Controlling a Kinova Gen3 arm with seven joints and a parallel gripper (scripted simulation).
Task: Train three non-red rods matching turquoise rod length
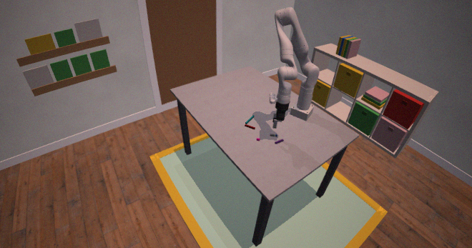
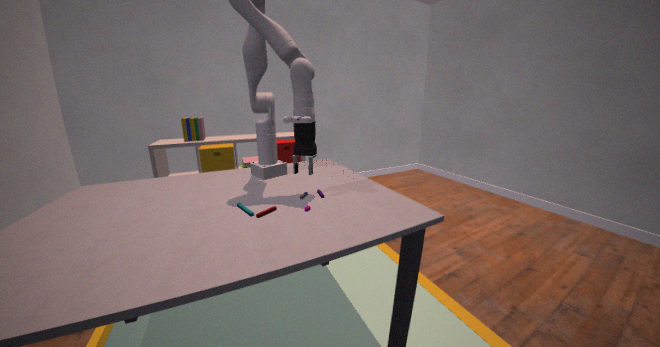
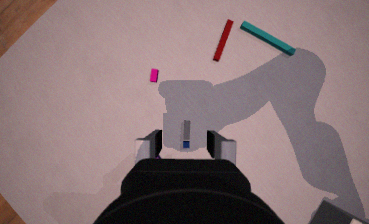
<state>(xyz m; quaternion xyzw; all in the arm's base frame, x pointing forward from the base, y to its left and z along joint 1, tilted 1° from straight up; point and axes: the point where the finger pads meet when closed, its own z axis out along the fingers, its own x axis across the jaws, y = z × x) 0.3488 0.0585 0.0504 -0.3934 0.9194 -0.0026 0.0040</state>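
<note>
The purple rod is 10 cm below my hand and 6 cm to the left of it. Round my hand: grey rod 10 cm below; blue rod 10 cm below, 2 cm behind, 1 cm to the left; magenta rod 10 cm below, 10 cm ahead, 2 cm to the right.
</note>
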